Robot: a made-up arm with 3 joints.
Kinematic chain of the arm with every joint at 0, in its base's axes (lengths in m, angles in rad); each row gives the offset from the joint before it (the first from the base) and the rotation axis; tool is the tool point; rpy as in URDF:
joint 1: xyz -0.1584 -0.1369 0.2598 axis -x
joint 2: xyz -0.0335 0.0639 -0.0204 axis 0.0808 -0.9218 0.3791
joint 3: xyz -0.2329 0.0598 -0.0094 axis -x
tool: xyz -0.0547 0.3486 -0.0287 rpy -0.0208 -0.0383 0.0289
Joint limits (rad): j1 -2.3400..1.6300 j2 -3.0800..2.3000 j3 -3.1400..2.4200
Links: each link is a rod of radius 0.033 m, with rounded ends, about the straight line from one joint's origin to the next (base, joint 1, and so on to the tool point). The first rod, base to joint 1, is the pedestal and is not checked.
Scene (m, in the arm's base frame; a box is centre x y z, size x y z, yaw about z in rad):
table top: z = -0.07
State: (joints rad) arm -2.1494 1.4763 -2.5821
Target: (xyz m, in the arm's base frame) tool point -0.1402 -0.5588 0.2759
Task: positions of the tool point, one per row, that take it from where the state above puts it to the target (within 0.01 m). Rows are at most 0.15 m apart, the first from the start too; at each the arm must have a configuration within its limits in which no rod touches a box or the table.
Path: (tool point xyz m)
1: -0.4070 0.1194 0.0946
2: -0.4859 0.0144 0.0771
3: -0.5267 -0.1149 0.0735
4: -0.5235 -0.2521 0.0877
5: -0.4760 -0.3798 0.1198
6: -0.3891 -0.4814 0.1664
7: -0.2727 -0.5438 0.2212
8: -0.1402 -0.5588 0.2759

